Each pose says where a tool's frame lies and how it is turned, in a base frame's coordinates. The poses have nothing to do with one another.
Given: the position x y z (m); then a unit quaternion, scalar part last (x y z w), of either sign.
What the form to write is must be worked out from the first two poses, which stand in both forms.
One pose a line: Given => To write
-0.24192 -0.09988 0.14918 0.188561 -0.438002 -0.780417 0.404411 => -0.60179 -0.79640 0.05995 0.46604 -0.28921 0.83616 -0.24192 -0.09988 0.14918
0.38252 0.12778 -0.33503 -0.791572 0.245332 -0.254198 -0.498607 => 0.75039 -0.13491 0.64708 -0.64189 -0.38241 0.66464 0.38252 0.12778 -0.33503
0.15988 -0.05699 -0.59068 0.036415 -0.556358 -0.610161 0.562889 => -0.36366 -0.72742 0.58190 0.64639 0.25276 0.71993 0.15988 -0.05699 -0.59068
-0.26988 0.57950 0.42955 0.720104 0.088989 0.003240 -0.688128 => 0.98414 0.12370 0.12714 0.13262 -0.03712 -0.99047 -0.26988 0.57950 0.42955
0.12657 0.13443 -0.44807 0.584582 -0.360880 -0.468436 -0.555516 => 0.30067 0.09852 -0.94863 -0.94237 -0.12234 -0.31139 0.12657 0.13443 -0.44807
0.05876 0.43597 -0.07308 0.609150 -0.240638 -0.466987 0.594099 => 0.44803 -0.84804 -0.28300 0.26170 -0.17828 0.94854 0.05876 0.43597 -0.07308
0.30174 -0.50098 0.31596 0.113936 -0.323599 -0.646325 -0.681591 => -0.04490 0.80732 -0.58840 -0.95480 0.13857 0.26298 0.30174 -0.50098 0.31596
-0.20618 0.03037 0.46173 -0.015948 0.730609 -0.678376 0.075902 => -0.98797 -0.12628 -0.08927 0.07968 0.07910 -0.99368 -0.20618 0.03037 0.46173
